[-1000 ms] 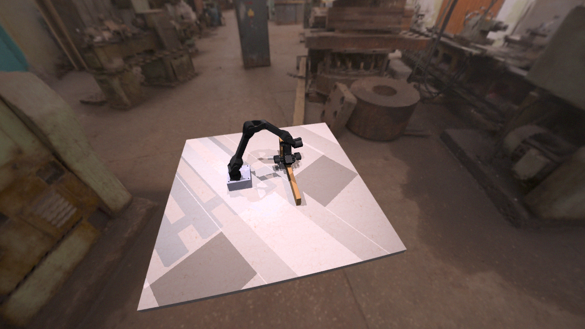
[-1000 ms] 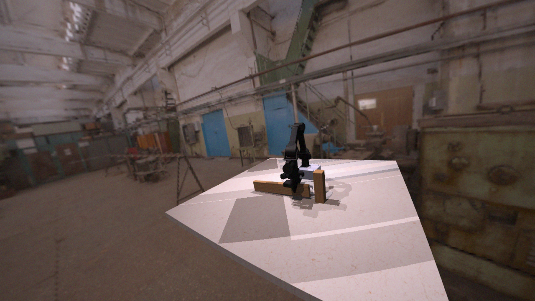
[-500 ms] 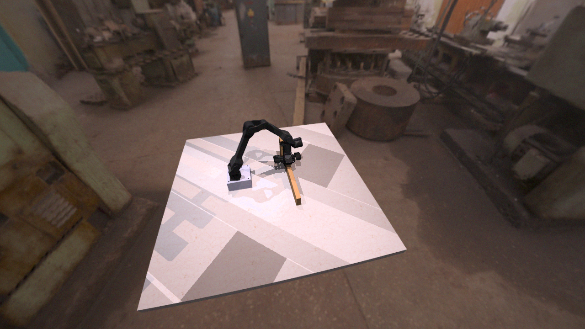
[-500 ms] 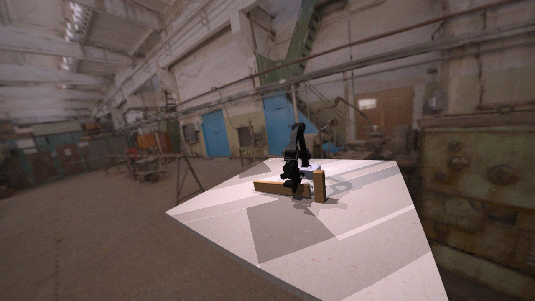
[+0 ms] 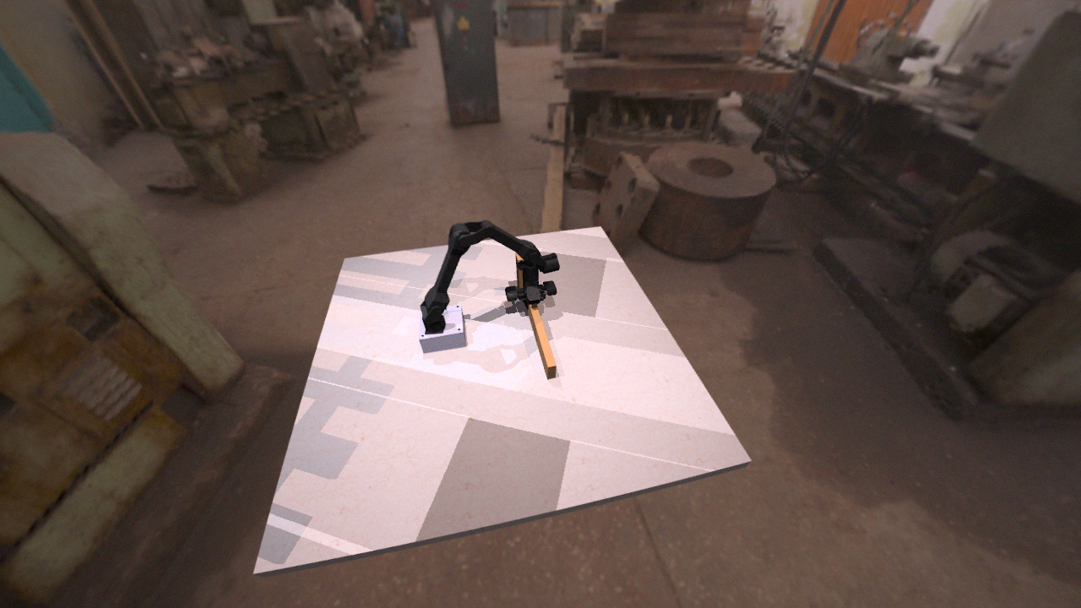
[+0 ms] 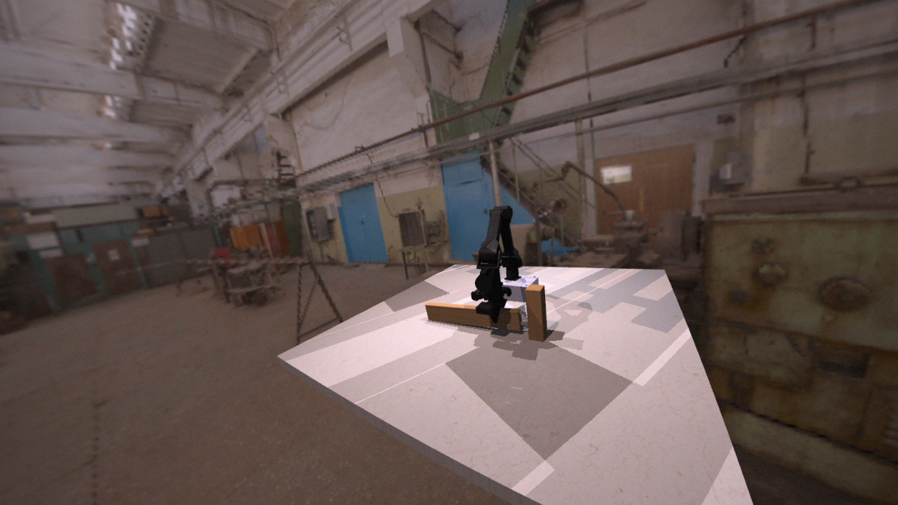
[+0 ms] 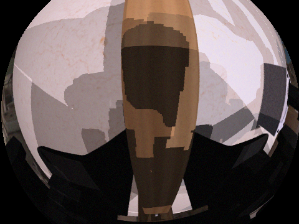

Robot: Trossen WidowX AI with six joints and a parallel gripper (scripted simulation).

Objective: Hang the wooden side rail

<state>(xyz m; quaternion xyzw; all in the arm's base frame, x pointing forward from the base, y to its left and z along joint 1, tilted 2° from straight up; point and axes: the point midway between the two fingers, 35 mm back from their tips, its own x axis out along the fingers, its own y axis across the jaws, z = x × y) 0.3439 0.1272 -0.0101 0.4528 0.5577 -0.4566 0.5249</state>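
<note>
Now: the wooden headboard post 20 mm behind my gripper tip, 140 mm to the left of it and 40 mm above it.
</note>
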